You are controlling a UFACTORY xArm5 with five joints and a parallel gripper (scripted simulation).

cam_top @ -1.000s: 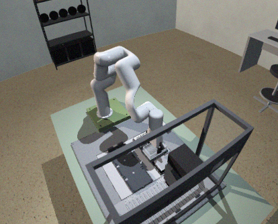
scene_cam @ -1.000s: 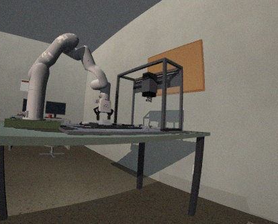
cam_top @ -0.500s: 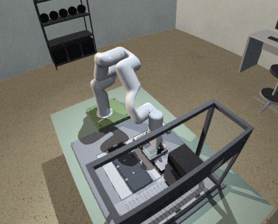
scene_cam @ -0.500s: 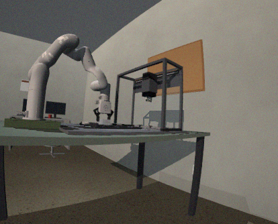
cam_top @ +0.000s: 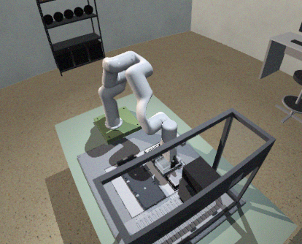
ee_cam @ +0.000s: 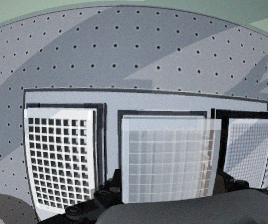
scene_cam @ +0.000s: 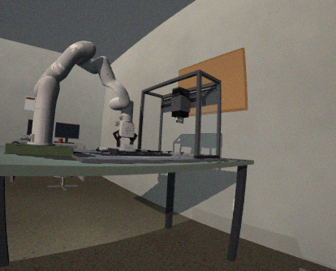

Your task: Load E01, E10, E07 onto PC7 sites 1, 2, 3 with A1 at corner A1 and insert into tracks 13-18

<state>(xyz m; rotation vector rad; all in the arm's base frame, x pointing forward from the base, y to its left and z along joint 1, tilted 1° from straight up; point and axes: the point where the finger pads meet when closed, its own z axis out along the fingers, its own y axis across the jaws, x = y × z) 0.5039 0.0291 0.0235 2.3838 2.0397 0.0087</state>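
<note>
Right now the pale block is 2 cm below my hand. Also, from my hand: deep-well block E07 (11 cm ahead, 2 cm to the right, 2 cm below); then nest S3 (11 cm ahead, 4 cm below, 2 cm to the right); then nest S2 (4 cm below).
</note>
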